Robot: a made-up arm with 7 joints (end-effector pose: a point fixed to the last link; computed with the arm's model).
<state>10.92 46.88 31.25 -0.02 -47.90 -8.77 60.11</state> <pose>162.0 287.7 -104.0 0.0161 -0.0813 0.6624 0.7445</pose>
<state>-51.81 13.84 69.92 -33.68 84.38 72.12 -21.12</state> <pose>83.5 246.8 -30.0 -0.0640 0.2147 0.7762 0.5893</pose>
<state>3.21 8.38 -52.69 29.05 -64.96 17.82 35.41</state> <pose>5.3 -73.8 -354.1 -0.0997 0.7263 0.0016 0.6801</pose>
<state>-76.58 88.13 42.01 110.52 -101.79 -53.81 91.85</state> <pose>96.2 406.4 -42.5 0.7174 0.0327 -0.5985 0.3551</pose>
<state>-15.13 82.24 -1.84 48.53 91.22 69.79 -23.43</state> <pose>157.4 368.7 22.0 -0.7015 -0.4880 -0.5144 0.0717</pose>
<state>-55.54 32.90 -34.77 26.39 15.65 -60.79 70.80</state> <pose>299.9 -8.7 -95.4 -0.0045 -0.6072 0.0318 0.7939</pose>
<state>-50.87 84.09 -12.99 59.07 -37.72 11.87 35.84</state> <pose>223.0 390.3 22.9 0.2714 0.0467 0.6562 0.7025</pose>
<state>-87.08 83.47 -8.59 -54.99 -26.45 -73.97 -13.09</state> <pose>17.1 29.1 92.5 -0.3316 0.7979 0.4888 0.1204</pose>
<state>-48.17 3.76 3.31 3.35 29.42 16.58 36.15</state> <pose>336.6 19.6 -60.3 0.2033 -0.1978 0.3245 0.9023</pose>
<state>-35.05 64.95 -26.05 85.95 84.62 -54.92 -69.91</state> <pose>124.6 355.6 -200.3 0.2879 0.7198 -0.6316 0.0044</pose>
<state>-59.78 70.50 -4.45 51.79 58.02 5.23 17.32</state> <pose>288.8 332.0 35.0 0.8056 0.0566 0.3634 0.4645</pose>
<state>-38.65 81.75 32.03 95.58 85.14 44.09 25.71</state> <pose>42.9 436.9 -33.3 0.6386 0.5832 0.4970 0.0716</pose>
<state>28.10 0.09 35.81 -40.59 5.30 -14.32 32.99</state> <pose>74.3 177.1 -110.3 0.2692 -0.1739 0.4994 0.8049</pose>
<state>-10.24 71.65 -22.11 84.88 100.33 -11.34 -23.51</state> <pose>22.2 431.5 -147.1 -0.5628 -0.7216 0.3819 0.1295</pose>
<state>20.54 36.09 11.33 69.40 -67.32 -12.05 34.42</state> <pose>-129.6 313.6 -285.4 0.0623 0.4155 0.7761 0.4702</pose>
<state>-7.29 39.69 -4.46 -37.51 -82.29 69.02 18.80</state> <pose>156.0 35.7 -132.9 -0.0718 0.4639 -0.3236 0.8215</pose>
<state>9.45 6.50 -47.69 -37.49 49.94 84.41 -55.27</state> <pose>99.4 -25.4 -191.4 0.1338 0.5560 -0.4174 0.7062</pose>
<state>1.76 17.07 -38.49 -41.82 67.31 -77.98 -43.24</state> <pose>41.0 -62.1 -104.5 0.5072 -0.6048 -0.5781 0.2068</pose>
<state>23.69 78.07 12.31 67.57 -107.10 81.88 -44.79</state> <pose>-26.2 371.4 -129.1 -0.6593 0.3606 0.2271 0.6195</pose>
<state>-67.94 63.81 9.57 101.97 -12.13 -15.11 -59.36</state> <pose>234.6 372.9 -94.8 0.0309 0.1578 -0.0537 0.9855</pose>
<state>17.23 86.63 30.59 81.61 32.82 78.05 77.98</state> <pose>-72.7 405.6 38.7 -0.6594 -0.3617 -0.4337 0.4963</pose>
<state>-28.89 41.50 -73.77 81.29 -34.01 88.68 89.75</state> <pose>54.7 295.0 -252.9 -0.8772 -0.3662 -0.2579 0.1729</pose>
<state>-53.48 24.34 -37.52 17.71 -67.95 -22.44 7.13</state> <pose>330.3 -29.6 -100.4 -0.2844 -0.0989 -0.2120 0.9297</pose>
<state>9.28 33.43 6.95 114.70 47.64 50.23 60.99</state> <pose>-234.3 258.5 -199.6 -0.7356 -0.6608 0.0699 0.1318</pose>
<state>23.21 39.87 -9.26 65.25 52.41 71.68 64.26</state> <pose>-143.6 322.8 -216.3 -0.9274 -0.3432 -0.0049 0.1491</pose>
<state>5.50 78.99 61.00 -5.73 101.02 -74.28 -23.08</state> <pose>172.8 260.2 50.5 -0.9223 -0.2631 0.2780 0.0544</pose>
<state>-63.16 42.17 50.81 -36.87 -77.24 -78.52 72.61</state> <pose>45.6 207.0 87.5 0.7886 0.6124 0.0550 0.0105</pose>
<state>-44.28 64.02 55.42 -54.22 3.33 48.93 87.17</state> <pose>63.0 146.4 163.3 -0.0939 -0.5952 0.7749 0.1911</pose>
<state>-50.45 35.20 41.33 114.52 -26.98 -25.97 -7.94</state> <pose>195.3 222.9 -305.7 -0.2737 0.2365 0.4069 0.8388</pose>
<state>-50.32 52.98 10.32 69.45 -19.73 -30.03 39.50</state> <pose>282.6 322.5 -92.0 0.1334 -0.1571 0.5926 0.7787</pose>
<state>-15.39 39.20 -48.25 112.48 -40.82 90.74 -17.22</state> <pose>-84.9 287.9 -203.9 0.0905 -0.8733 -0.4741 0.0671</pose>
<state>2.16 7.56 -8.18 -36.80 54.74 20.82 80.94</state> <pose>186.6 53.6 -125.1 0.3342 -0.3307 0.6358 0.6122</pose>
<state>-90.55 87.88 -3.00 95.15 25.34 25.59 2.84</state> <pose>131.3 428.4 42.9 0.2280 0.3432 0.6223 0.6656</pose>
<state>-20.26 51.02 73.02 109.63 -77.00 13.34 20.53</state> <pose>46.2 296.9 -311.4 -0.6716 0.1623 0.6769 0.2538</pose>
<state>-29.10 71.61 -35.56 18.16 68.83 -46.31 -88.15</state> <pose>227.9 193.1 -185.6 -0.5977 -0.5030 0.5948 0.1900</pose>
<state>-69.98 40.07 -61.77 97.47 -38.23 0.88 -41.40</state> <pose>320.6 270.9 -153.4 0.2426 0.4421 -0.1055 0.8571</pose>
